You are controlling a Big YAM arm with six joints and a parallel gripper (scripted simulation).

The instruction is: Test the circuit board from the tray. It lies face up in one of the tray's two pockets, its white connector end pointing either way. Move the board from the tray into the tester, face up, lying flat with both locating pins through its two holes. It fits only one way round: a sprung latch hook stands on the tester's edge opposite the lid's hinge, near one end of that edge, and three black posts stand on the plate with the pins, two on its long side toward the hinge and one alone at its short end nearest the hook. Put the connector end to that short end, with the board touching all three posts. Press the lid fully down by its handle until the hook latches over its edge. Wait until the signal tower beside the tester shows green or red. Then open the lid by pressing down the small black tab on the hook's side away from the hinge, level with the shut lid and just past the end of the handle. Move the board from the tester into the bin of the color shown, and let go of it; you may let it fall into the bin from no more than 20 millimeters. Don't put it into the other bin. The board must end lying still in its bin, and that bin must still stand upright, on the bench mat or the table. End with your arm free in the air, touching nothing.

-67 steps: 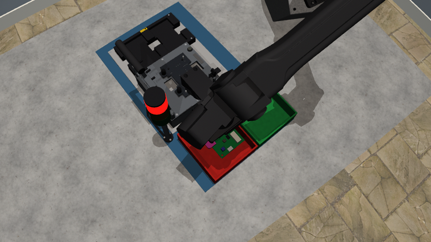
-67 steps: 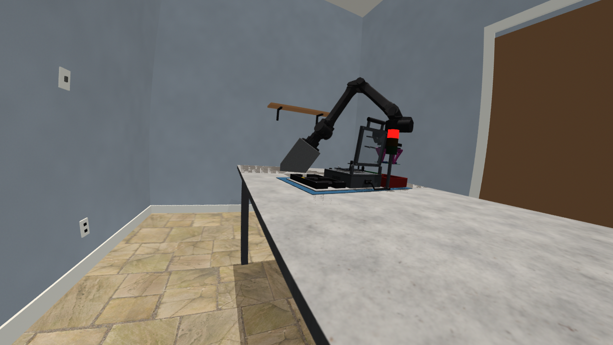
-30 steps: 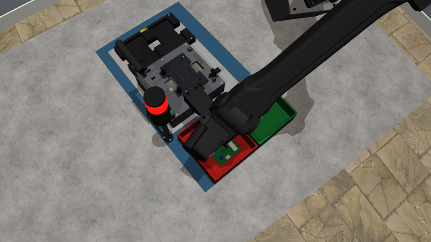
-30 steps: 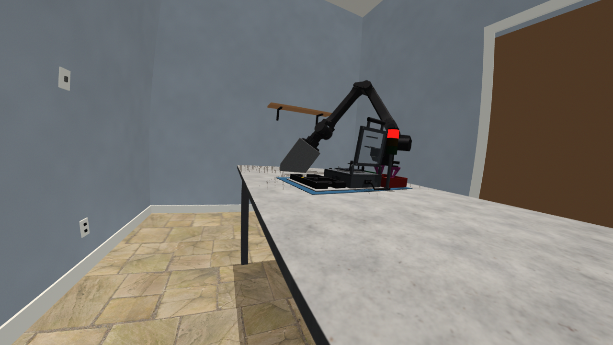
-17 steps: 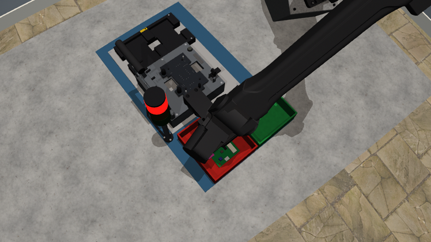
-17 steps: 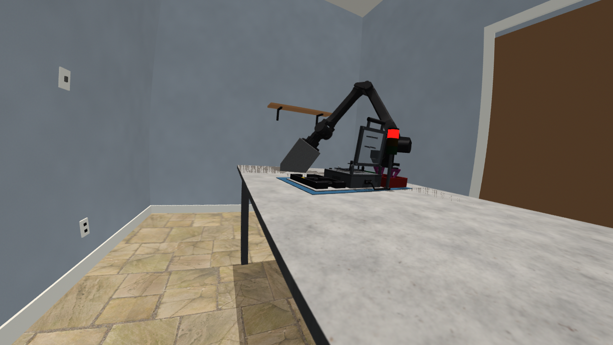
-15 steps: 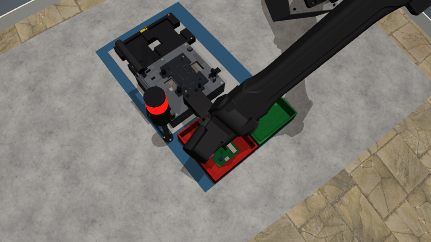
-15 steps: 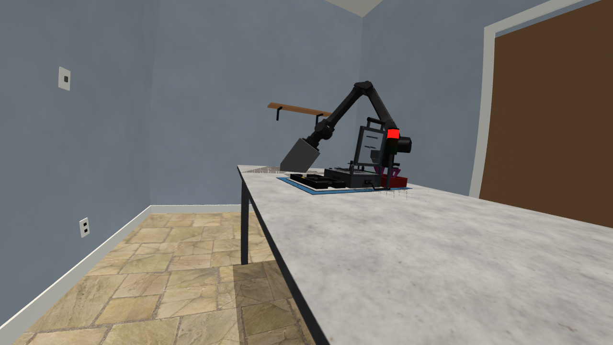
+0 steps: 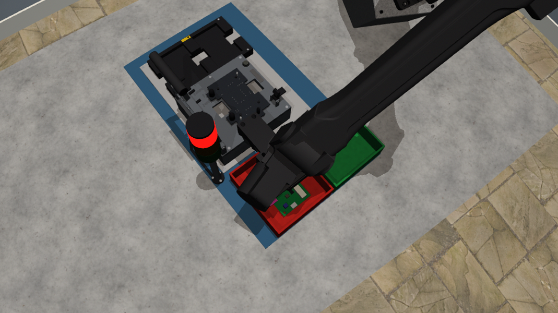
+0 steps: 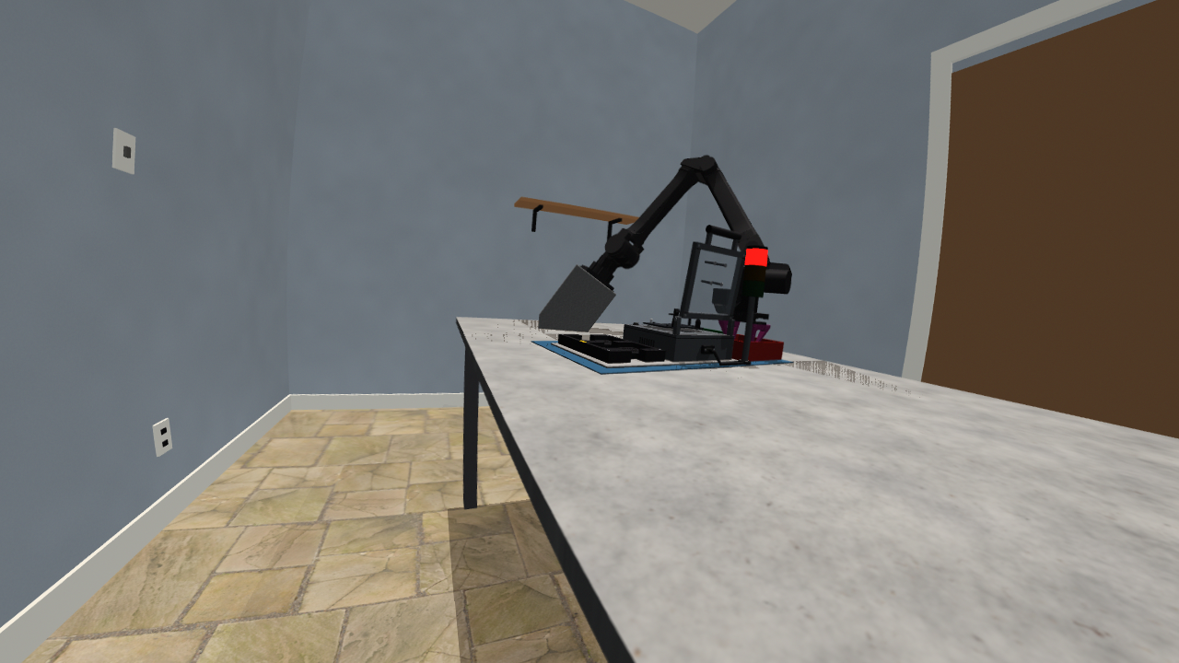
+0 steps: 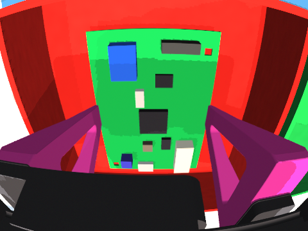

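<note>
Right now my hand is 1 cm above the red bin. Round my hand: green bin: 15 cm behind, 3 cm to the right, 1 cm below; then green circuit board: right at my hand; then latch hook: 16 cm to the right, 7 cm behind, 7 cm above.
</note>
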